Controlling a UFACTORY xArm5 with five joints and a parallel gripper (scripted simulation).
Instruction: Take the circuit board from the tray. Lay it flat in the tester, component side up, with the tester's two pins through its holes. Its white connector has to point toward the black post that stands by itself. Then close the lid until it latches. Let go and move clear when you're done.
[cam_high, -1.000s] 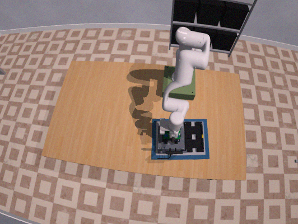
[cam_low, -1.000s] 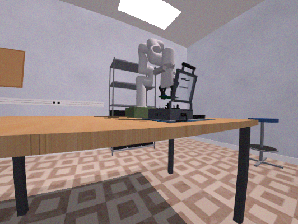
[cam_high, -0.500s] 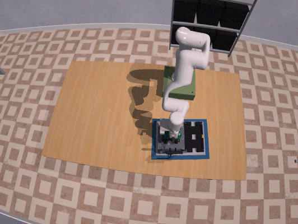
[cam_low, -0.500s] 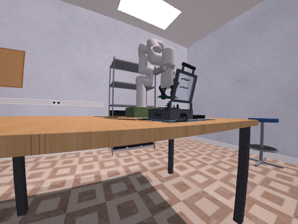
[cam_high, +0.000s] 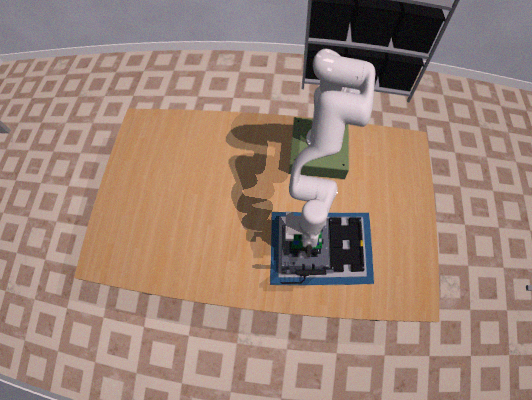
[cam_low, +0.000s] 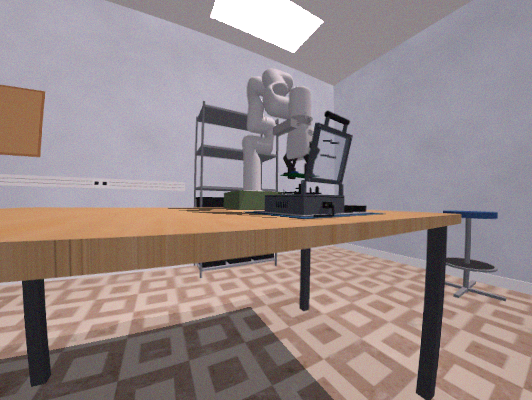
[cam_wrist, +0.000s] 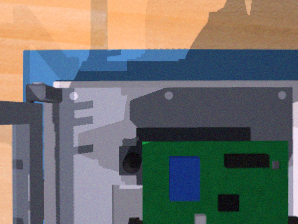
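Now: the tester 40 mm to the left of my hand, 30 mm ahead of it and 20 mm below it. From my hand the other things lie so: green circuit board: right at my hand; then tester lid: 120 mm ahead, 50 mm above, 10 mm to the left.
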